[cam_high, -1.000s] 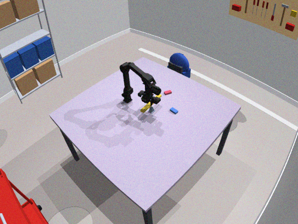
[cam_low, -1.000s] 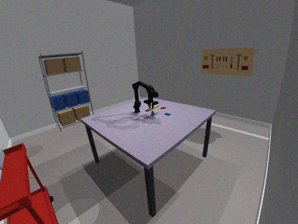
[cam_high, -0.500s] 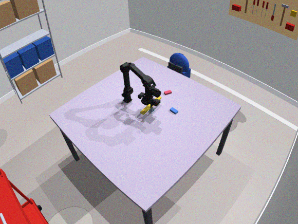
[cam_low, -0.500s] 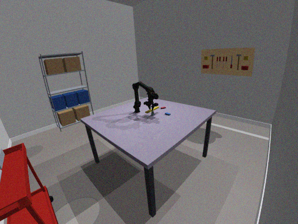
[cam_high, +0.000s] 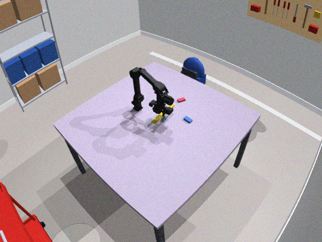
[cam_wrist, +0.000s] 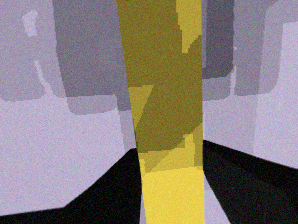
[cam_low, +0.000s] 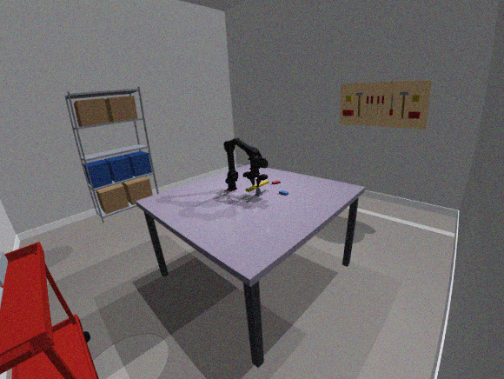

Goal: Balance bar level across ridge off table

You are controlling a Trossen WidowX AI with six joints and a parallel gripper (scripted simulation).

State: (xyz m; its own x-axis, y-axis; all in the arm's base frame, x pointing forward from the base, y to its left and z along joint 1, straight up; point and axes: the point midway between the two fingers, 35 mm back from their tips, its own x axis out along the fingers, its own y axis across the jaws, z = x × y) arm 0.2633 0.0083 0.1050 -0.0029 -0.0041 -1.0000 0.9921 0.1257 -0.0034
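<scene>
My gripper tip is now 30 mm to the right of the long yellow bar. From my gripper tip the other things lie so: small red block: 300 mm to the left, 60 mm below, 50 mm behind; small blue block: 150 mm to the left, 140 mm ahead, 60 mm below.
</scene>
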